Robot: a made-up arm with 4 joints.
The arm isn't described. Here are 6 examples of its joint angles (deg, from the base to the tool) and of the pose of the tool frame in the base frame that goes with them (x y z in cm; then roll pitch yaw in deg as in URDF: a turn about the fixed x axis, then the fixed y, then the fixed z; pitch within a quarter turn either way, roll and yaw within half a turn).
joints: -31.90 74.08 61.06 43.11
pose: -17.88 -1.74 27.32 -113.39 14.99 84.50
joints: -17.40 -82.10 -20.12 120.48
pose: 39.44 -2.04 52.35 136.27 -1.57 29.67
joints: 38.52 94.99 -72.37 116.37
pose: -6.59 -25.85 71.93 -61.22 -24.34 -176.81
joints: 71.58 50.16 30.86 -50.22
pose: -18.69 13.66 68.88 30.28 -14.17 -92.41
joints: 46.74 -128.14 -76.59 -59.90
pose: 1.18 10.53 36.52 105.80 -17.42 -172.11
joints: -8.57 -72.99 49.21 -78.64
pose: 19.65 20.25 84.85 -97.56 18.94 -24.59
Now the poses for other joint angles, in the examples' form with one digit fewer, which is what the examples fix.
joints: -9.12 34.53 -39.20 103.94
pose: 11.3 -3.1 88.4 27.4 -47.3 117.1
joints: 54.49 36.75 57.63 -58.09
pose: -16.5 22.7 64.9 24.2 -31.2 -105.1
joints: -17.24 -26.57 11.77 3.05
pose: 14.3 18.8 85.5 -10.8 48.5 43.9
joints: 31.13 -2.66 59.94 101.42
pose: -25.6 9.1 76.1 -31.5 -9.1 117.0
